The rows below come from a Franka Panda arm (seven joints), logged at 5 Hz.
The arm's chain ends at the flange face. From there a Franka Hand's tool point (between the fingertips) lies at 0.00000 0.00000 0.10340 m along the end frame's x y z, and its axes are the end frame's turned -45 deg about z.
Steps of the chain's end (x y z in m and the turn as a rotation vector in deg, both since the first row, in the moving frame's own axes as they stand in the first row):
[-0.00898 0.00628 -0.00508 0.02 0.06 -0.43]
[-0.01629 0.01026 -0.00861 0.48 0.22 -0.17]
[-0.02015 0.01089 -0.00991 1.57 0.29 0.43]
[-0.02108 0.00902 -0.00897 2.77 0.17 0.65]
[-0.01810 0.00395 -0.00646 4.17 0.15 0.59]
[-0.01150 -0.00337 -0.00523 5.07 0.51 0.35]
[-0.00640 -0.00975 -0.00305 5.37 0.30 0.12]
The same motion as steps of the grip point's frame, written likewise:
[-0.01069 -0.00186 -0.00508 -0.03 0.06 -0.43]
[-0.01788 -0.00460 -0.00861 0.18 0.49 -0.17]
[-0.01957 -0.00817 -0.00995 0.91 1.32 0.43]
[-0.01751 -0.01182 -0.00909 1.84 2.08 0.65]
[-0.01006 -0.01510 -0.00673 2.84 3.05 0.59]
[0.00138 -0.01630 -0.00564 3.22 3.95 0.35]
[0.00960 -0.01787 -0.00351 3.59 4.01 0.12]

